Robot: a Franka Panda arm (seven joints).
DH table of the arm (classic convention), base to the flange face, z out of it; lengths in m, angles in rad. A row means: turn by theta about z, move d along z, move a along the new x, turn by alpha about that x. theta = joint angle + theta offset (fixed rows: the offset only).
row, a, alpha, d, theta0
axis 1, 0.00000, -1.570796, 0.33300, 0.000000
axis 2, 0.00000, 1.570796, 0.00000, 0.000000
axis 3, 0.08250, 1.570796, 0.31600, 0.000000
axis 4, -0.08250, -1.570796, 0.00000, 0.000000
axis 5, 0.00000, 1.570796, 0.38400, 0.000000
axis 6, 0.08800, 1.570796, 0.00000, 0.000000
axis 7, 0.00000, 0.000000, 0.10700, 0.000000
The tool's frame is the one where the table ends.
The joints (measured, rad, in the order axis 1, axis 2, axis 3, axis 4, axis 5, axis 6, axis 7), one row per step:
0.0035, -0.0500, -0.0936, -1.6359, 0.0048, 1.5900, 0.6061
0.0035, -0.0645, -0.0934, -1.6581, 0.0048, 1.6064, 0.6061
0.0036, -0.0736, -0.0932, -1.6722, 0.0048, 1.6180, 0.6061
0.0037, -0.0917, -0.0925, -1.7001, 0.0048, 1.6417, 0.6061
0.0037, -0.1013, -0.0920, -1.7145, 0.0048, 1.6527, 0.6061
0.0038, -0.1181, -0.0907, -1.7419, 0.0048, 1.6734, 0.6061
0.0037, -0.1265, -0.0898, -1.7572, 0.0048, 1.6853, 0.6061
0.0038, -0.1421, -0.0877, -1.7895, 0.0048, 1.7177, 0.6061
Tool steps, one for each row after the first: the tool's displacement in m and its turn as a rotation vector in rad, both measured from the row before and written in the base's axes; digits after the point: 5 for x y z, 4 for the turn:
-0.00313, 0.00004, -0.00130, 0.0006, -0.0087, 0.0002
-0.00185, 0.00012, -0.00081, 0.0002, -0.0066, 0.0003
-0.00364, 0.00036, -0.00155, 0.0004, -0.0139, 0.0007
-0.00210, 0.00026, -0.00081, 0.0003, -0.0062, 0.0005
-0.00364, 0.00076, -0.00241, 0.0005, -0.0101, 0.0014
-0.00175, 0.00045, -0.00186, 0.0002, -0.0050, 0.0008
-0.00243, 0.00118, -0.00441, -0.0002, -0.0157, 0.0020

